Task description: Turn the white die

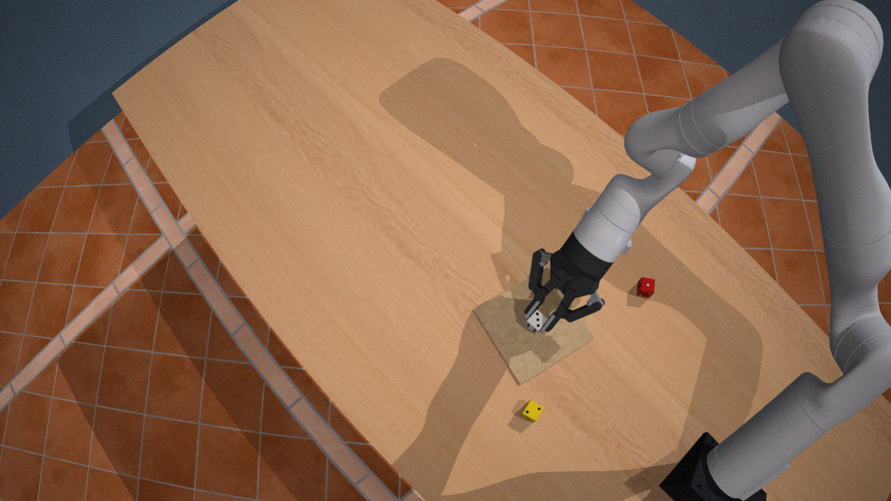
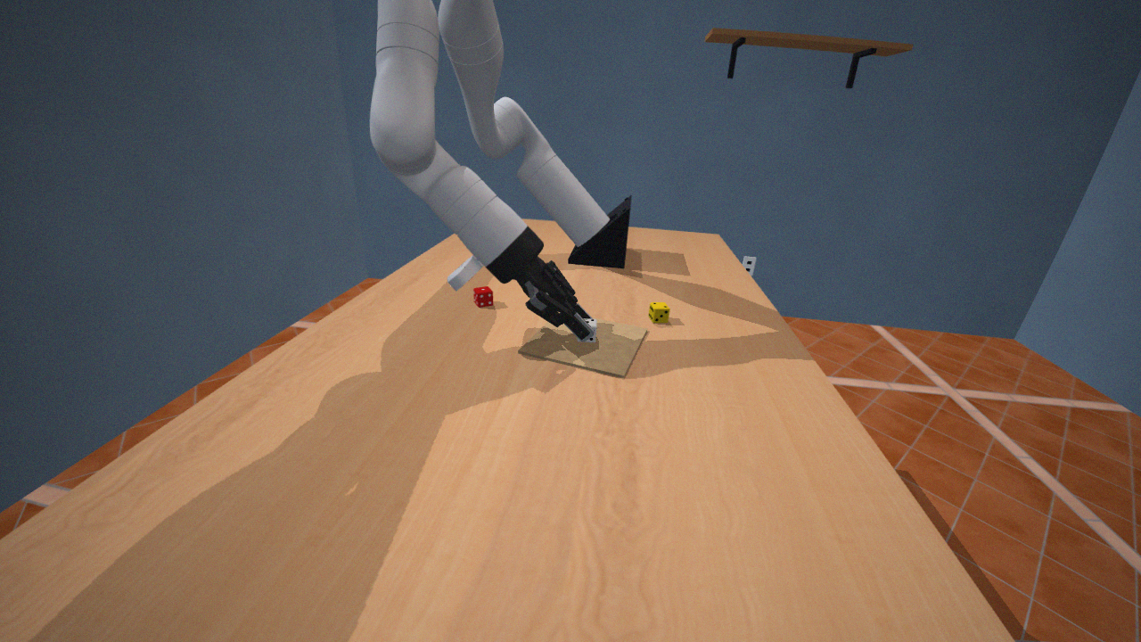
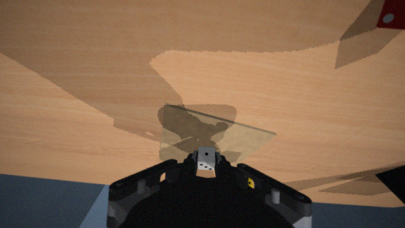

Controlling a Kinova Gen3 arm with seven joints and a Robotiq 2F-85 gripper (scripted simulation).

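Now: the white die 10 mm to the left of my hand and 10 mm below it. The rest, counted from my hand: tan mat (30 mm below, 10 mm to the left); then yellow die (120 mm to the left, 80 mm behind, 20 mm below); then red die (150 mm to the right, 110 mm behind, 20 mm below).
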